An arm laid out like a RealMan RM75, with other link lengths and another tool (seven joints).
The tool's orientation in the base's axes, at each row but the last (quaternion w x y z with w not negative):
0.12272 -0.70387 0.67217 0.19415
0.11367 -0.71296 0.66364 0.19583
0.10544 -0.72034 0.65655 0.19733
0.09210 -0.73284 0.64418 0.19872
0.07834 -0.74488 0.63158 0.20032
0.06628 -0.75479 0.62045 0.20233
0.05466 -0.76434 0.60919 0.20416
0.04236 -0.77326 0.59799 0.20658
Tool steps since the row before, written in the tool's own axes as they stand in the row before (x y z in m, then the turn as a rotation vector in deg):
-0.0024 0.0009 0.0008 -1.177 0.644 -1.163
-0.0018 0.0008 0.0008 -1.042 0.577 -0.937
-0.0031 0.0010 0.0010 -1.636 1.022 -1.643
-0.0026 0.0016 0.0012 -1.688 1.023 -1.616
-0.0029 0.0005 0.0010 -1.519 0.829 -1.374
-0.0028 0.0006 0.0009 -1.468 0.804 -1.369
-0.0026 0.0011 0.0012 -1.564 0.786 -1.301
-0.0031 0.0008 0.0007 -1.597 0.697 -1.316
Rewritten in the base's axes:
-0.0010 0.0024 0.0004 -0.539 0.511 1.613
-0.0010 0.0019 0.0001 -0.496 0.490 1.346
-0.0013 0.0031 0.0005 -0.868 0.686 2.280
-0.0020 0.0026 0.0002 -0.878 0.743 2.277
-0.0010 0.0029 0.0003 -0.717 0.716 1.964
-0.0012 0.0027 0.0004 -0.687 0.677 1.935
-0.0018 0.0025 0.0001 -0.703 0.791 1.907
-0.0016 0.0028 0.0007 -0.622 0.842 1.917

